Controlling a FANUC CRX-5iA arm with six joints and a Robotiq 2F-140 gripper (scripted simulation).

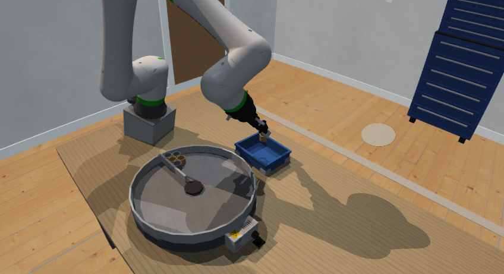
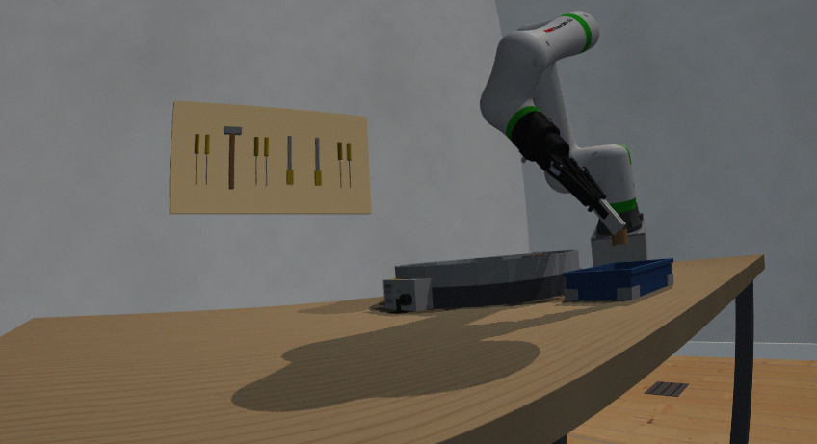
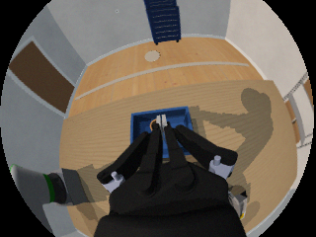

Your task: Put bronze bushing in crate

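My gripper is now 12 cm above the blue crate, 1 cm to the right of it and 1 cm past it. The rest, counted from my hand: round grey turning table: 33 cm to the right, 9 cm below, 6 cm behind.
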